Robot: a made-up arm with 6 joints.
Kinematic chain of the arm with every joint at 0, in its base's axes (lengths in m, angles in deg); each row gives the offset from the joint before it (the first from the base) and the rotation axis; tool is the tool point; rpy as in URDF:
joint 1: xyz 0 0 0.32 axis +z
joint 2: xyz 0 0 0 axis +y
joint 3: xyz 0.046 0 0.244 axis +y
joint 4: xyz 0.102 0 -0.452 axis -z
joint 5: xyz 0 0 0 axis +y
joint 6: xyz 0.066 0 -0.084 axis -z
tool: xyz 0 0 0 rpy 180 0 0
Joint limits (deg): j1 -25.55..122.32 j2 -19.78..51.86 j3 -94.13..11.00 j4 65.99..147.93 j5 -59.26..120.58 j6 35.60..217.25
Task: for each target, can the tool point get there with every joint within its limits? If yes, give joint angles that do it. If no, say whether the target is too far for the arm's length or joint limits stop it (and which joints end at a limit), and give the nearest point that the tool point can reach.
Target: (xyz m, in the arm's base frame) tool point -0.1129 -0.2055 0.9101
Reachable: no: joint limits stop it (at a limit: joint 1, joint 2, joint 3, joint 4, joint 5) | nearest point 0.2312 -0.2178 0.8754 | short by 0.346 m
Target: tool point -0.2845 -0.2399 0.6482
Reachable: no: joint limits stop it (at a limit: joint 2, joint 3, joint 4) | nearest point -0.1367 -0.1152 0.2215 | short by 0.468 m
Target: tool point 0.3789 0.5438 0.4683
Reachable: yes | joints 56.58 13.36 -84.96 87.43 29.12 103.74
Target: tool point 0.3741 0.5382 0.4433
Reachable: yes | joints 58.30 13.66 -82.86 93.53 18.72 110.16
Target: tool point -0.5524 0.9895 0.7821
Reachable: no: too far | nearest point -0.3256 0.5833 0.5924 | short by 0.502 m
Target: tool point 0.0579 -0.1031 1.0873
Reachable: no: joint limits stop it (at a limit: joint 1, joint 2, joint 3, joint 4, joint 5) | nearest point 0.3031 -0.0826 0.9294 | short by 0.292 m
